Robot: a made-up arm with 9 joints.
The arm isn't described. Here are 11 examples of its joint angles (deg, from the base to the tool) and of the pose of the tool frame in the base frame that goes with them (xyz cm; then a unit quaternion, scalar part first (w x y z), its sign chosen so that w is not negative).
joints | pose
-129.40 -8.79 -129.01 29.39 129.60 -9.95 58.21 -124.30 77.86 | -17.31 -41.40 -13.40 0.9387 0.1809 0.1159 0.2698
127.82 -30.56 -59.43 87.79 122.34 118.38 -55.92 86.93 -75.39 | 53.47 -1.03 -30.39 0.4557 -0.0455 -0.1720 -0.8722
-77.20 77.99 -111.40 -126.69 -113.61 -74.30 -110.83 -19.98 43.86 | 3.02 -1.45 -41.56 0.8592 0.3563 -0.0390 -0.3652
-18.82 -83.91 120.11 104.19 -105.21 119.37 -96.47 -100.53 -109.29 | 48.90 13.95 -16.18 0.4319 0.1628 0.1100 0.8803
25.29 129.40 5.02 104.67 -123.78 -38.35 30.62 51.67 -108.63 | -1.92 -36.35 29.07 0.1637 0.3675 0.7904 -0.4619
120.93 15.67 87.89 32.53 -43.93 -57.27 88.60 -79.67 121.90 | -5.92 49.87 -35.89 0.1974 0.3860 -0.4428 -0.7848
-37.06 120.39 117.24 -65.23 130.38 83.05 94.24 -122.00 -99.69 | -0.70 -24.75 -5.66 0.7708 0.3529 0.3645 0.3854
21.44 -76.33 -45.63 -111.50 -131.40 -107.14 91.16 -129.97 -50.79 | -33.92 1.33 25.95 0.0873 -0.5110 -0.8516 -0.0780
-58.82 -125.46 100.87 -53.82 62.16 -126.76 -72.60 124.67 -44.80 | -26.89 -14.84 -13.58 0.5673 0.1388 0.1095 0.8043
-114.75 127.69 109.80 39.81 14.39 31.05 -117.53 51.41 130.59 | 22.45 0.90 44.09 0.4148 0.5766 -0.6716 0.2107
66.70 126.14 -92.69 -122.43 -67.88 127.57 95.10 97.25 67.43 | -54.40 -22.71 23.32 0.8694 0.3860 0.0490 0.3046
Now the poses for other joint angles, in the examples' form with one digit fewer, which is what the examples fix.
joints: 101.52 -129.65 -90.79 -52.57 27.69 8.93 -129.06 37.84 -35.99
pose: -50.5 -19.2 41.0 0.920 -0.374 -0.096 0.071
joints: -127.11 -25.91 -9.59 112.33 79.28 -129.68 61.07 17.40 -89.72
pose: -19.0 -5.0 4.0 0.382 -0.395 0.218 0.806
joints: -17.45 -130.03 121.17 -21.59 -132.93 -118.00 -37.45 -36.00 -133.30
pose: 48.2 28.4 17.6 0.350 0.313 0.269 0.841
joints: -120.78 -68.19 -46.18 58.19 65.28 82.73 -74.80 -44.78 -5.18
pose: -16.2 -54.5 46.9 0.644 -0.257 0.670 0.266
